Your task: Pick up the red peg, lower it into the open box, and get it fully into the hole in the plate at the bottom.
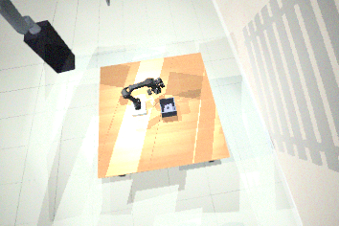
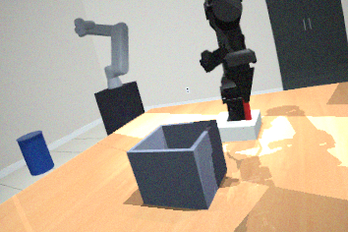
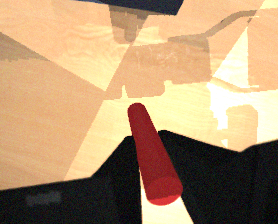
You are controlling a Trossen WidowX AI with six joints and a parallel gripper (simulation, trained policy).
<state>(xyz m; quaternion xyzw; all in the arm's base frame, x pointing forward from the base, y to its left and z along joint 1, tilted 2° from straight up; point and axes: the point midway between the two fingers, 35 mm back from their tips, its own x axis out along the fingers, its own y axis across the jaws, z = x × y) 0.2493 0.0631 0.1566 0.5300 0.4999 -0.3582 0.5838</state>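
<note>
Right now the plate is 170 mm to the right of my gripper tip, 130 mm below it and 60 mm ahead of it. Also, from my gripper tip: red peg right at my gripper tip.
</note>
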